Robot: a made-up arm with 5 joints. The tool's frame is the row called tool.
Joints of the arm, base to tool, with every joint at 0 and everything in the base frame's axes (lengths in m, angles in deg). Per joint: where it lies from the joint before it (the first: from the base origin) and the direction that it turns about. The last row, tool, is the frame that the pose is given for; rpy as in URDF.
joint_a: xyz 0 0 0.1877 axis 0 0 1
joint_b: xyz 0 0 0 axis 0 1 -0.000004
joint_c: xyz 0.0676 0 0.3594 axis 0 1 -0.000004
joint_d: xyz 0.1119 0 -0.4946 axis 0 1 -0.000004
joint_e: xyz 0.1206 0 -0.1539 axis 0 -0.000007 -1
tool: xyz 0 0 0 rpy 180 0 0
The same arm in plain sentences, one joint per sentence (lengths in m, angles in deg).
The arm has five revolute joints in a row. What follows holds with every joint at zero, and every direction is one of the base frame's. The first joint sits 0.1877 m along +z from the base frame's origin and rotates about +z. The second joint sits at the same point as the first joint and rotates about +y. The third joint sits 0.0676 m along +x and 0.3594 m along +z from the second joint and rotates about +y. The fourth joint sits 0.1119 m along +x and 0.4946 m along -z from the third joint and rotates about +y. The fifth joint sits 0.1206 m along +x and 0.1539 m along -z from the fourth joint and rotates about -z. The tool frame, which is the frame that the pose is given for, sits at the same point as the fifth joint; its axes are the base frame's turned by roll 180, pitch 0 and yaw 0 deg (as in URDF: about the fixed x, then y, then z).
